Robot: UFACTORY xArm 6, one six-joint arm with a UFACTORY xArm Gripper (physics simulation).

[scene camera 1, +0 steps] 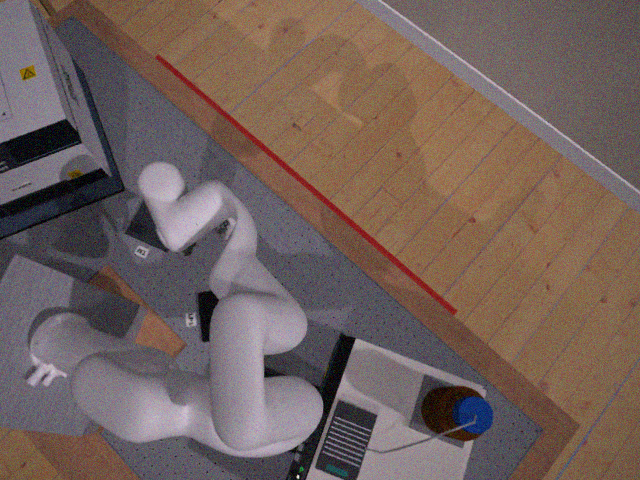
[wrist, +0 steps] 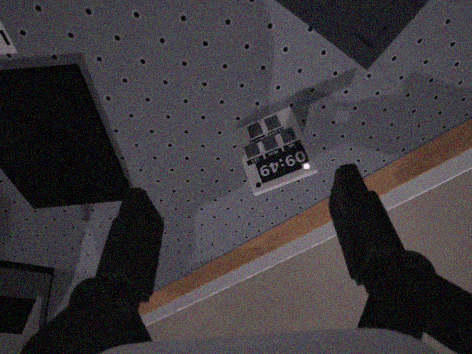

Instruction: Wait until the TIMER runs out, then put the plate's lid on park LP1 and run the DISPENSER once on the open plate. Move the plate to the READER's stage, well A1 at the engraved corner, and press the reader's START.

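Frame: origin at the arm's base, x ahead, y left, z up, level; millimetres.
Seen in the pictures: gripper, fingertip midpoint: (wrist: pixel 241 195); arm's base, origin of the base link: (scene camera 1: pixel 61 343).
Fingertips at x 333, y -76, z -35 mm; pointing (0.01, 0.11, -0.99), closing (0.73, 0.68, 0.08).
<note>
Pixels of each thing's top centre, then the offset from my fingertips to it. "pt": a spot on its surface instead.
- timer, middle of its top: (wrist: pixel 289 192) (scene camera 1: pixel 231 211) dz -88, dx +103, dy -44 mm
- Park LP1, middle of its top: (wrist: pixel 48 154) (scene camera 1: pixel 233 311) dz -142, dx -105, dy -161 mm
- dispenser, surface spot: (scene camera 1: pixel 413 465) pt dz +66, dx -213, dy -642 mm
- large white instrument, surface spot: (scene camera 1: pixel 31 108) pt dz +160, dx +44, dy +356 mm
My gripper (wrist: pixel 241 195) is open and empty, above the table; its fingers are hidden or unclear in the scene view. The timer (scene camera 1: pixel 224 226) (wrist: pixel 275 152) stands beyond and between the fingertips in the wrist view, its display reading 09:49 upside down, with a bright spot at one corner. Park LP1 (scene camera 1: pixel 205 322) (wrist: pixel 55 135) is a black pad, partly covered by the arm in the scene view. The dispenser (scene camera 1: pixel 413 465) has a brown, blue-capped bottle. The large white instrument (scene camera 1: pixel 31 108) at upper left appears to be the reader. The plate and its lid cannot be made out.
The dark N1 pad (scene camera 1: pixel 144 227) (wrist: pixel 360 25) lies near the timer. A grey slab (scene camera 1: pixel 31 294) is at the left. A red line (scene camera 1: pixel 310 191) runs along the table's wooden edge. The white arm (scene camera 1: pixel 237 372) spans the lower left of the scene view.
</note>
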